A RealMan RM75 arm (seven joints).
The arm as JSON. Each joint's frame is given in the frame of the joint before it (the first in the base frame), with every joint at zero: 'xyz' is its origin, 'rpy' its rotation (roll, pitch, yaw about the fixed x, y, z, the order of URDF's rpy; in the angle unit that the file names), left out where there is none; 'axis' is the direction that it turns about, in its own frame. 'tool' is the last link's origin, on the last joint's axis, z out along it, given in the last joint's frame.
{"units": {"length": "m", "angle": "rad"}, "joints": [
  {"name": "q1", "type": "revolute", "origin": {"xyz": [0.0, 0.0, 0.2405]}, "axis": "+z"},
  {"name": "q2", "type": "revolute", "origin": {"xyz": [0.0, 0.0, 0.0], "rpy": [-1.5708, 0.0, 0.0]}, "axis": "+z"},
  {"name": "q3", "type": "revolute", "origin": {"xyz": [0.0, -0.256, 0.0], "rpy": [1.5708, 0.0, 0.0]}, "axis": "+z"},
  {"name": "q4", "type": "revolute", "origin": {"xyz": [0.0, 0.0, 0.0], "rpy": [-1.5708, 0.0, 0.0]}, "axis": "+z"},
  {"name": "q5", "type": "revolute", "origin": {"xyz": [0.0, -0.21, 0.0], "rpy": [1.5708, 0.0, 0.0]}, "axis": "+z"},
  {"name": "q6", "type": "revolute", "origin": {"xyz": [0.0, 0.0, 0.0], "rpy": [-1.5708, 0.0, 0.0]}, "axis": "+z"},
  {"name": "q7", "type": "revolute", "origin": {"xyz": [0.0, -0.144, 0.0], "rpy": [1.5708, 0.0, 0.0]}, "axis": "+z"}
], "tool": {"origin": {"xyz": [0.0, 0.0, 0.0]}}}
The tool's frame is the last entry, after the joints.
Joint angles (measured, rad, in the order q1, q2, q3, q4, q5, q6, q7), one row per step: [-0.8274 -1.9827 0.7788 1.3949 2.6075 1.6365 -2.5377]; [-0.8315 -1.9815 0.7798 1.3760 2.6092 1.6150 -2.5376]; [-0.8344 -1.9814 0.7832 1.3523 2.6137 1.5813 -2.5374]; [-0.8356 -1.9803 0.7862 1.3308 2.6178 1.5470 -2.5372]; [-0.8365 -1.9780 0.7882 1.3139 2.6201 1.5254 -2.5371]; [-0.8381 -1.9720 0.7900 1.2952 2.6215 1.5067 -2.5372]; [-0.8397 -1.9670 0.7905 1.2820 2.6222 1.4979 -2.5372]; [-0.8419 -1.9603 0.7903 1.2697 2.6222 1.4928 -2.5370]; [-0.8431 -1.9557 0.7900 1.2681 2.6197 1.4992 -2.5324]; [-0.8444 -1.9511 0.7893 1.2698 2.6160 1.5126 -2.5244]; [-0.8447 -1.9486 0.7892 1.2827 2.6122 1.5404 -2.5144]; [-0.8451 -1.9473 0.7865 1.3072 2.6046 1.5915 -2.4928]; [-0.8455 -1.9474 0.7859 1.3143 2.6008 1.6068 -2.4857]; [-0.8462 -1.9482 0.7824 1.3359 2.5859 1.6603 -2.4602]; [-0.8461 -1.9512 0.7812 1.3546 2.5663 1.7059 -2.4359]
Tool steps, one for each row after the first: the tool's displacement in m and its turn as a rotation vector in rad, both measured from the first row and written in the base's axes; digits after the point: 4 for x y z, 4 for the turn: [-0.0009 0.0035 -0.0013 0.0076 -0.0031 0.0022]; [-0.0029 0.0081 -0.0032 0.0217 -0.0044 0.0058]; [-0.0054 0.0125 -0.0042 0.0389 -0.0048 0.0093]; [-0.0075 0.0154 -0.0048 0.0484 -0.0047 0.0134]; [-0.0099 0.0182 -0.0044 0.0566 -0.0034 0.0186]; [-0.0116 0.0199 -0.0041 0.0592 -0.0025 0.0232]; [-0.0131 0.0213 -0.0030 0.0605 -0.0012 0.0275]; [-0.0130 0.0211 -0.0019 0.0554 0.0018 0.0244]; [-0.0124 0.0201 -0.0007 0.0452 0.0063 0.0180]; [-0.0104 0.0171 0.0004 0.0267 0.0140 0.0075]; [-0.0067 0.0111 0.0015 -0.0085 0.0261 -0.0144]; [-0.0053 0.0093 0.0015 -0.0202 0.0286 -0.0226]; [-0.0011 0.0027 0.0009 -0.0630 0.0345 -0.0502]; [0.0034 -0.0035 -0.0009 -0.1039 0.0356 -0.0811]
